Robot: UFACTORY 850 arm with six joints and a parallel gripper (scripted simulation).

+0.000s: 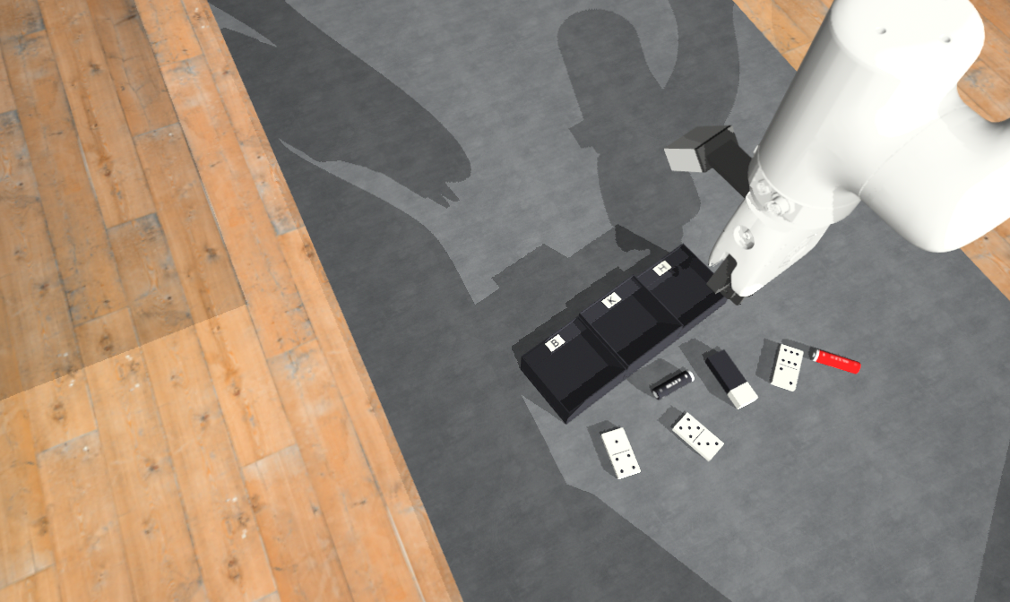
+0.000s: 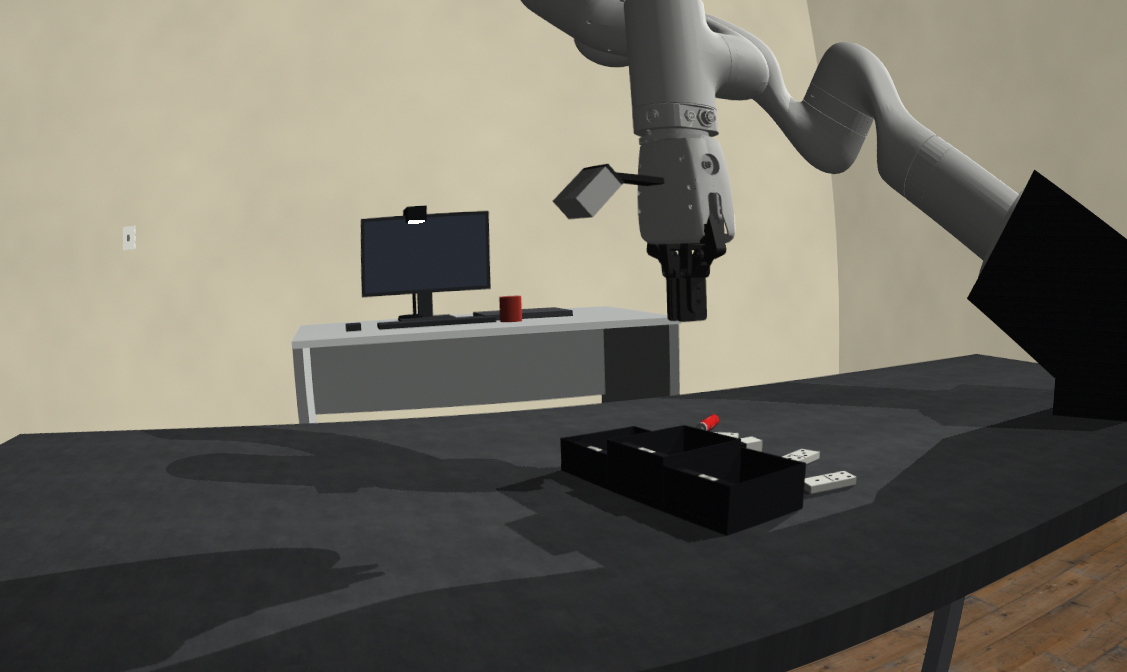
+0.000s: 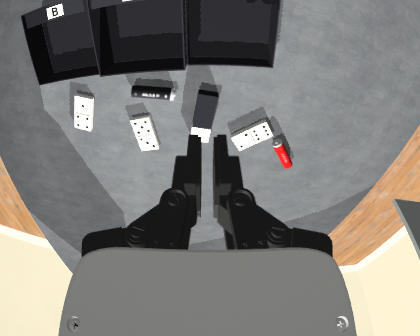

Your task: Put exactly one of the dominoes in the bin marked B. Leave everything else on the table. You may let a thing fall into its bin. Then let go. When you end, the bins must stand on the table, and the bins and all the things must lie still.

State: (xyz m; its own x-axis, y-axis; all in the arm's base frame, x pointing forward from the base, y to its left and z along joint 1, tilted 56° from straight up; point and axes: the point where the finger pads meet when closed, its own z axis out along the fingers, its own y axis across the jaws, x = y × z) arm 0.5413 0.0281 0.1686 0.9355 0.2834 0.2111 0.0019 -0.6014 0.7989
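Right now the black bin row is 14 cm below my hand, 6 cm to the left of it and 6 cm ahead of it. Also, from my hand: black battery 15 cm below, 6 cm to the left, 2 cm behind; red battery 15 cm below, 11 cm to the right, 11 cm behind; black-and-white block 15 cm below, 6 cm behind.
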